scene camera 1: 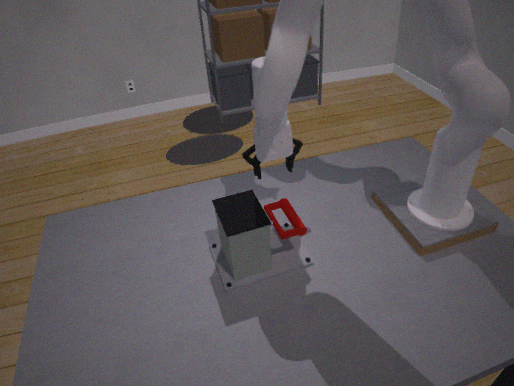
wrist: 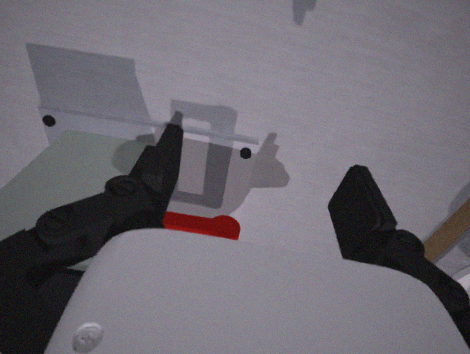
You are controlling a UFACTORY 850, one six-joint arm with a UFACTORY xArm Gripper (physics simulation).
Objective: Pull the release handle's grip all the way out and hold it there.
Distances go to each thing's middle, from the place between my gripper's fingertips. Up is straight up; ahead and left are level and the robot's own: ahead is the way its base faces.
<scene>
Right now the light base plate (wrist: 215, 170) is 140 mm to the left of my hand, 140 mm below it and 120 mm ahead of it.
</scene>
